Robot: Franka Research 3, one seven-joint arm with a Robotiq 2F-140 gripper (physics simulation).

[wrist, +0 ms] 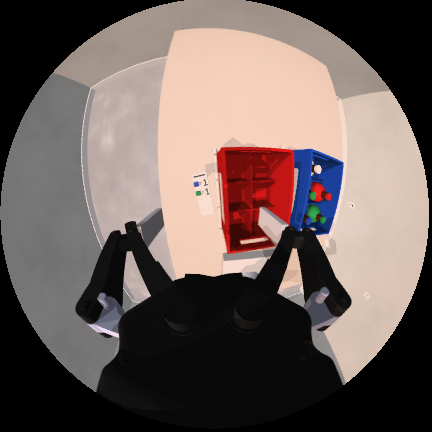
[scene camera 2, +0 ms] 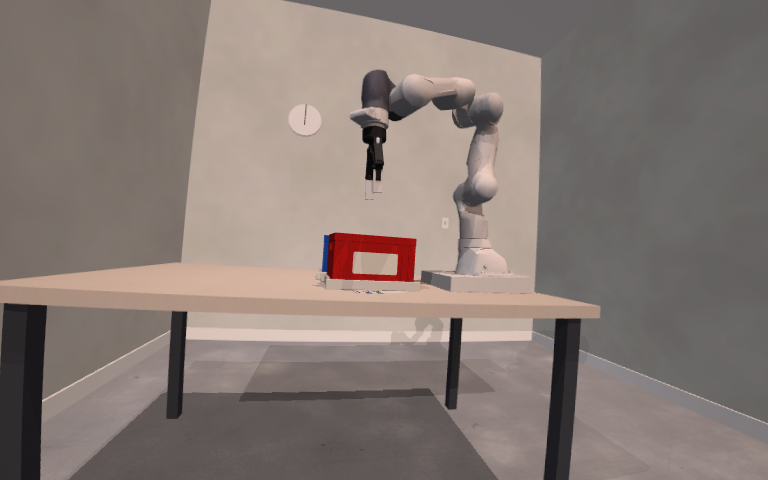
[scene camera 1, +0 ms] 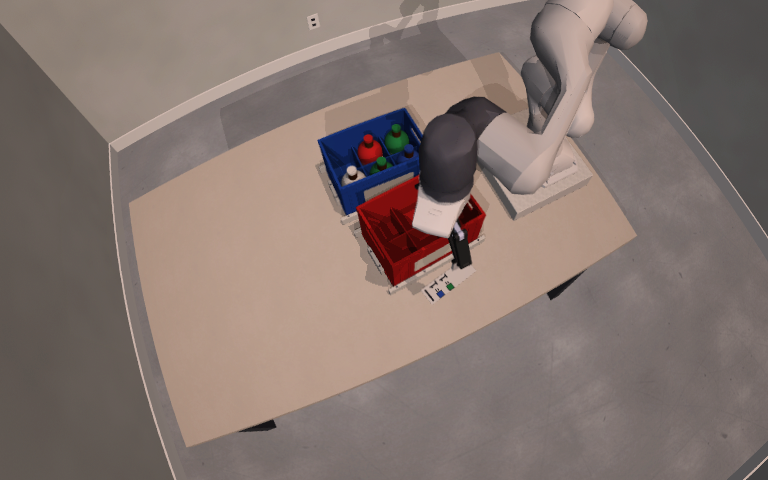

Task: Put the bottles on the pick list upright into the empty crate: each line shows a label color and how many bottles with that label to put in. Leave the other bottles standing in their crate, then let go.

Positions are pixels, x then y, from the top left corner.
Labels:
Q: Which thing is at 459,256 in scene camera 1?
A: The gripper.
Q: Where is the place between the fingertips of the gripper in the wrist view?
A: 210,216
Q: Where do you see a pick list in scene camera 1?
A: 450,279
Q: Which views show the gripper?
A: The wrist view, scene camera 2 and scene camera 1: all of them.

